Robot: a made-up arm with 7 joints.
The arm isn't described. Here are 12 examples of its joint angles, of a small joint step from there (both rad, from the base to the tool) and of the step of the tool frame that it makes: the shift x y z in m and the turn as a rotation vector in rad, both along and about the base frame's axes.
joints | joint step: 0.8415 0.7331 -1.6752 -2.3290 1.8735 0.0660 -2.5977 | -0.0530 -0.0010 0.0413 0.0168 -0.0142 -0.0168 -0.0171
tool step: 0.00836 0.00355 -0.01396 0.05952 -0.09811 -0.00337
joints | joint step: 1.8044 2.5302 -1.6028 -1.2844 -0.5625 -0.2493 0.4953 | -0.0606 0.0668 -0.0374 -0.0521 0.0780 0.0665 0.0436
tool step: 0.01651 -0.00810 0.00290 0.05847 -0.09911 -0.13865
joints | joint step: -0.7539 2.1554 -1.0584 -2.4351 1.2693 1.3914 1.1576 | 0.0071 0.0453 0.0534 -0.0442 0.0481 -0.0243 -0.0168
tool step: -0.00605 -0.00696 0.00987 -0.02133 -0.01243 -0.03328
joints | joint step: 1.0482 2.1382 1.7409 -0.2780 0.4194 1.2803 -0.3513 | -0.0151 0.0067 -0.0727 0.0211 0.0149 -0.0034 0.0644
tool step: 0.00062 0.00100 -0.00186 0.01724 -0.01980 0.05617
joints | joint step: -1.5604 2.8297 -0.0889 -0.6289 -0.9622 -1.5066 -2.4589 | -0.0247 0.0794 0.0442 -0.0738 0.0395 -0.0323 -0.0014
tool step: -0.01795 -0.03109 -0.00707 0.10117 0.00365 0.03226
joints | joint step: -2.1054 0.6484 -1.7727 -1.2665 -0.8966 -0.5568 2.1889 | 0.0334 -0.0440 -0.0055 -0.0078 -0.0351 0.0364 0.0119
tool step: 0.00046 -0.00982 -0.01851 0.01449 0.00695 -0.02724
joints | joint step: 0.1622 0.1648 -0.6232 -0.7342 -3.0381 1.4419 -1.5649 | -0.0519 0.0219 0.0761 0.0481 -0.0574 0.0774 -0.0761
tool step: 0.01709 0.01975 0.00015 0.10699 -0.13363 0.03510
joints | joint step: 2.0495 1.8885 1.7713 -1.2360 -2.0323 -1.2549 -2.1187 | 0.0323 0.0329 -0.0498 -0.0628 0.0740 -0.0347 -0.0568
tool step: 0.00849 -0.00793 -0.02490 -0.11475 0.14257 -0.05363
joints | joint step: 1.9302 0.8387 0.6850 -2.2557 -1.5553 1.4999 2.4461 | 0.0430 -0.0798 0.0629 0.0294 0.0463 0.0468 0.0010
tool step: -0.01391 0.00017 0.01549 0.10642 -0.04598 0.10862
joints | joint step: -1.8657 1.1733 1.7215 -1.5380 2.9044 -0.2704 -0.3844 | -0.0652 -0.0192 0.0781 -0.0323 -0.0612 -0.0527 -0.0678
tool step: 0.01035 -0.00207 -0.01240 -0.10671 0.00371 -0.11177
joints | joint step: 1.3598 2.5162 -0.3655 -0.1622 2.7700 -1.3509 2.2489 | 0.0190 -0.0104 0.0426 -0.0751 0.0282 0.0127 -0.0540
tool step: -0.00369 0.00902 -0.01612 -0.08044 -0.01988 0.06883
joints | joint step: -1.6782 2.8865 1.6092 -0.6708 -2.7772 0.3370 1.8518 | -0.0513 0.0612 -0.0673 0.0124 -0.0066 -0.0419 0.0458
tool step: -0.00487 -0.01567 -0.01893 -0.02392 0.01173 0.01677
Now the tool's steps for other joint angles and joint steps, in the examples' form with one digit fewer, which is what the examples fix.
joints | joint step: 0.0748 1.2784 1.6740 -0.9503 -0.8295 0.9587 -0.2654 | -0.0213 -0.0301 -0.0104 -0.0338 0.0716 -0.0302 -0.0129
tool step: 0.0027 -0.0015 -0.0065 0.0207 -0.0410 -0.0691
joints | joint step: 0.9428 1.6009 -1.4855 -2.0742 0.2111 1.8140 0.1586 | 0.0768 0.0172 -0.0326 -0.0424 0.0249 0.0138 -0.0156
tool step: -0.0090 -0.0095 0.0206 -0.0140 0.1285 0.0575
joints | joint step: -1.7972 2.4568 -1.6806 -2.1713 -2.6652 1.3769 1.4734 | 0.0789 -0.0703 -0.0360 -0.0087 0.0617 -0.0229 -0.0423
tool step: 0.0148 -0.0040 -0.0130 -0.0617 0.1025 -0.0095
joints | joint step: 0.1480 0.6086 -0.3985 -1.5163 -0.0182 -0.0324 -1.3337 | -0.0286 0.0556 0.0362 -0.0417 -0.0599 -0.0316 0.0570
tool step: 0.0131 0.0133 0.0182 0.0322 -0.0998 -0.0291
